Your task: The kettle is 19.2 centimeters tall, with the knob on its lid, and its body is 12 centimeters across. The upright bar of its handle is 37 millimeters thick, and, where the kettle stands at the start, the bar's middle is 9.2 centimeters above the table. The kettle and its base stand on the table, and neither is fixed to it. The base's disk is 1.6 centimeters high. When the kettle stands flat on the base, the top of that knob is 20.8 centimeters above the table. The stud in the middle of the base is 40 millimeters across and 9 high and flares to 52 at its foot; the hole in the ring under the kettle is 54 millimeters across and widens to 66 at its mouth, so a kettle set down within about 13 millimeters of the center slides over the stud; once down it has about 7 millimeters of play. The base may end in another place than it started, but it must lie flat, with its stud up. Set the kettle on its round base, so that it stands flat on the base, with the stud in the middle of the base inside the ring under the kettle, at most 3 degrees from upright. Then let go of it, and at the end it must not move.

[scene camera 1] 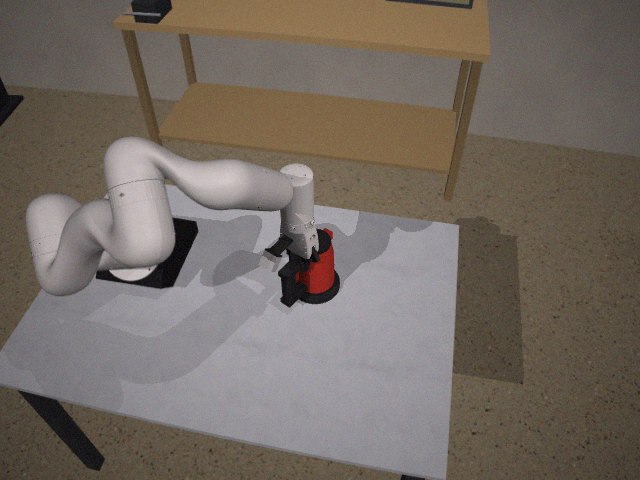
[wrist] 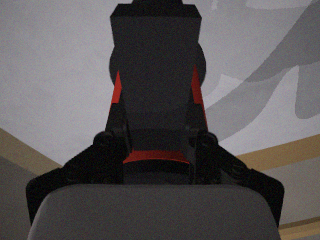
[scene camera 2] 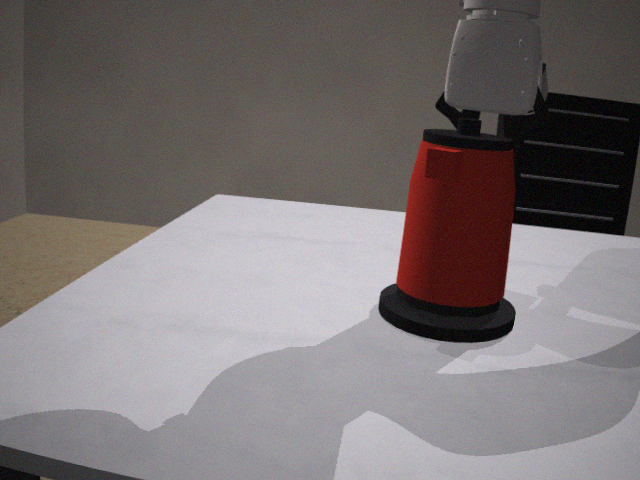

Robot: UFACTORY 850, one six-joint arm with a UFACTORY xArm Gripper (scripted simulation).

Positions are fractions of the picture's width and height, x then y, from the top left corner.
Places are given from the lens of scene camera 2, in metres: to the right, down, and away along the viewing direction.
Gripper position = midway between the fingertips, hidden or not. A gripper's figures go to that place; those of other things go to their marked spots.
my gripper (scene camera 2: 0.76, 0.36): 0.19, -0.07, 0.68
round kettle base (scene camera 2: 0.62, 0.65): 0.08, 0.07, 0.63
red kettle (scene camera 2: 0.71, 0.53): 0.13, 0.01, 0.59
